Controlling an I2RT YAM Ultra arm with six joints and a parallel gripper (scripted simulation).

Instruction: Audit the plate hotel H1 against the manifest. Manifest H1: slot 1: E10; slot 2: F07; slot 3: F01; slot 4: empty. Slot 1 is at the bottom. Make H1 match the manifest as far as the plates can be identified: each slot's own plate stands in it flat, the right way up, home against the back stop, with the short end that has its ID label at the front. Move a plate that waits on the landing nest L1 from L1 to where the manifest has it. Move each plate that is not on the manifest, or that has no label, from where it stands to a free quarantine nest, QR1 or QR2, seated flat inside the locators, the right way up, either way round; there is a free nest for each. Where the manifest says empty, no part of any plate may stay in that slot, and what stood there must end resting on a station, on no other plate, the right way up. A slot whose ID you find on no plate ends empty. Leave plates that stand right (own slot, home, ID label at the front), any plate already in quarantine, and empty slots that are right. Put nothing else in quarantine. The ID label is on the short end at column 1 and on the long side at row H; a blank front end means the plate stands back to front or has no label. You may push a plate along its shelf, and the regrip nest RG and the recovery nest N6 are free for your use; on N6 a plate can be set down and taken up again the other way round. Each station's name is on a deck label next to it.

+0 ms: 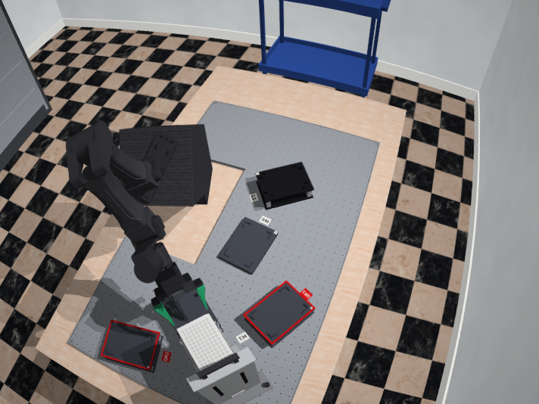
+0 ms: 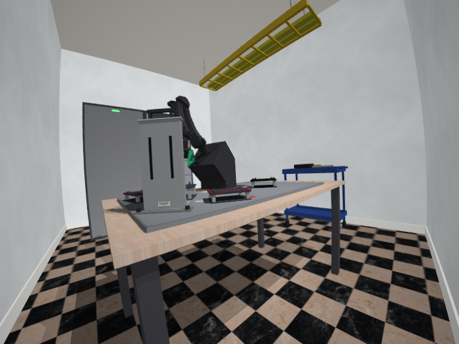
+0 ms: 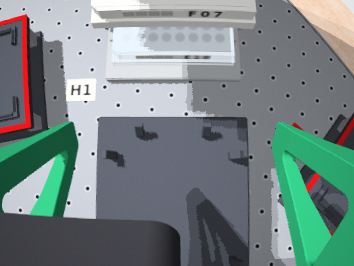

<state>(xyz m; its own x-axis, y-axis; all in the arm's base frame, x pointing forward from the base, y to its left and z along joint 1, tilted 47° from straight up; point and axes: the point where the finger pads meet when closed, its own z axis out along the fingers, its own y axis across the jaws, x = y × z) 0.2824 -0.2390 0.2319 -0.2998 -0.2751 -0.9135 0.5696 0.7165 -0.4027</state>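
Now: hand 4 cm past the RG nest, 3 cm to the right of it and 10 cm above it. Round my hand: grey plate hotel H1 (17 cm ahead, 12 cm to the right); then red-framed quarantine nest QR2 (16 cm behind, 14 cm to the right, 12 cm below); then H1 deck label (12 cm ahead, 3 cm to the left, 16 cm below).
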